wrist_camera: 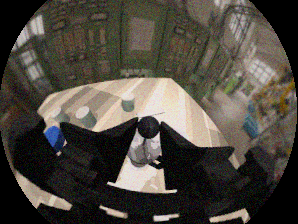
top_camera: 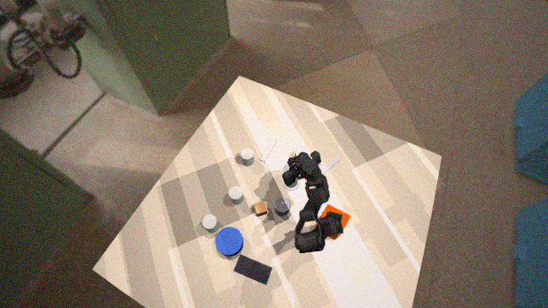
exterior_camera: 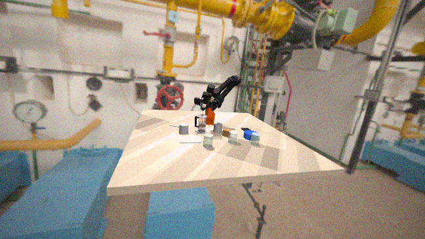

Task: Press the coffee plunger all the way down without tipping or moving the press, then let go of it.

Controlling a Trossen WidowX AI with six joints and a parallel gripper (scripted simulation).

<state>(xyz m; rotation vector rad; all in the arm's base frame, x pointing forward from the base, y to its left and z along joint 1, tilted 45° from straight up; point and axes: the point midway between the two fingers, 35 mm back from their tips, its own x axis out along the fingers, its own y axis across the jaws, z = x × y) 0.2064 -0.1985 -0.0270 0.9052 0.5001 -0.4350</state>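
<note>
My gripper tip is now 30 mm past the coffee press and 100 mm above it. Round my gripper tip: brown block (70 mm ahead, 200 mm to the left, 180 mm below); then dark flat slab (10 mm ahead, 460 mm to the left, 200 mm below); then blue disc (150 mm ahead, 390 mm to the left, 180 mm below).
</note>
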